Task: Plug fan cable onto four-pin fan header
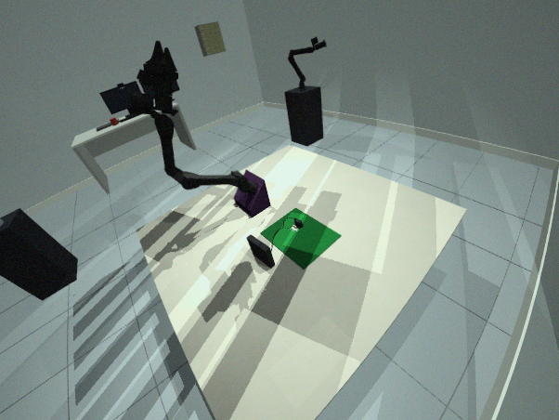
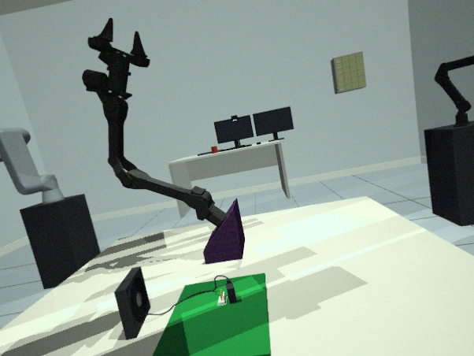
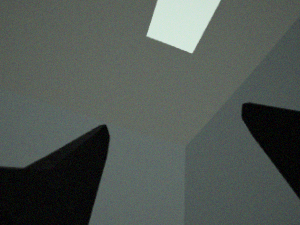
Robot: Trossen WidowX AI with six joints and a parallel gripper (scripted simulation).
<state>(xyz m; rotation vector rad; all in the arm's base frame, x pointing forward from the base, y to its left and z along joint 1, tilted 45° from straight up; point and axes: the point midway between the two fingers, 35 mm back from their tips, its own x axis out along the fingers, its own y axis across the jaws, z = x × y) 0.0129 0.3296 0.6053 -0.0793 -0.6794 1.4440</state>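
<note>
The black fan plug is 28 cm ahead of my gripper tip, 22 cm to the left of it and 80 cm below it. The rest, counted from my gripper tip: green board: 32 cm ahead, 18 cm to the left, 83 cm below; black fan: 31 cm ahead, 1 cm to the right, 76 cm below; pale header: 28 cm ahead, 19 cm to the left, 82 cm below.
</note>
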